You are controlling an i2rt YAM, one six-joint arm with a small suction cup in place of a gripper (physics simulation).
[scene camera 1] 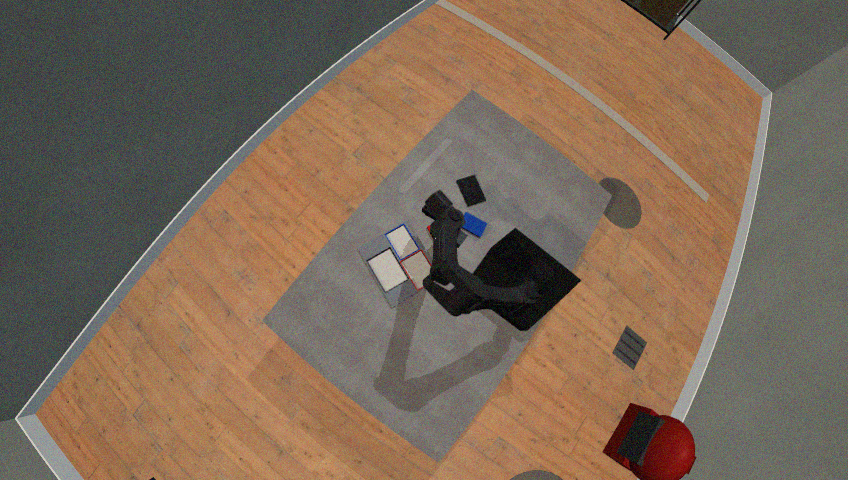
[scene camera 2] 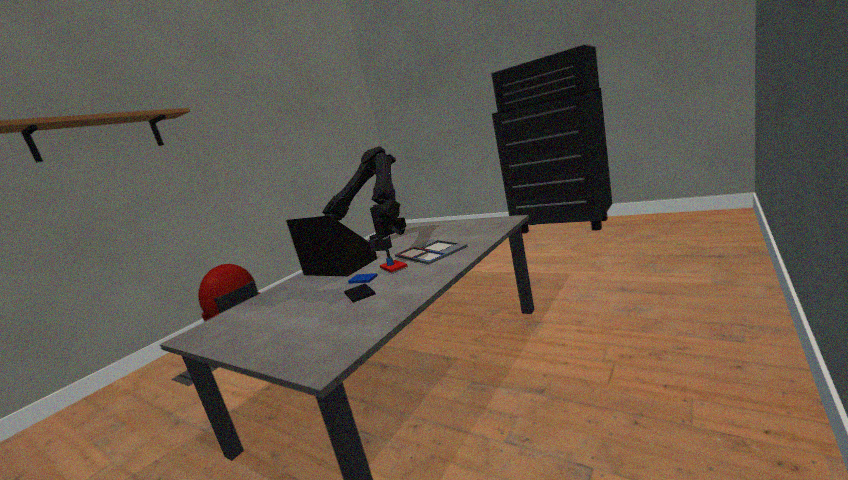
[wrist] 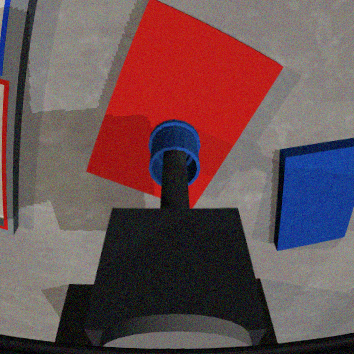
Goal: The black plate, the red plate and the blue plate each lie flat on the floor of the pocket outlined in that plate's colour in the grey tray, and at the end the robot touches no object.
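Observation:
My suction cup is blue and sits on the red plate, near one end of it. The plate is stuck to the cup and looks slightly raised off the table, with its shadow offset beside it. In scene camera 1 my arm hides the cup and most of this plate. The blue plate and the black plate lie flat on the table. The grey tray has black, red and blue outlined pockets, their pale floors uncovered where visible.
A large black block stands by the arm's base on the grey table. A red chair stands beyond the table. A black cabinet and a wall shelf are farther off.

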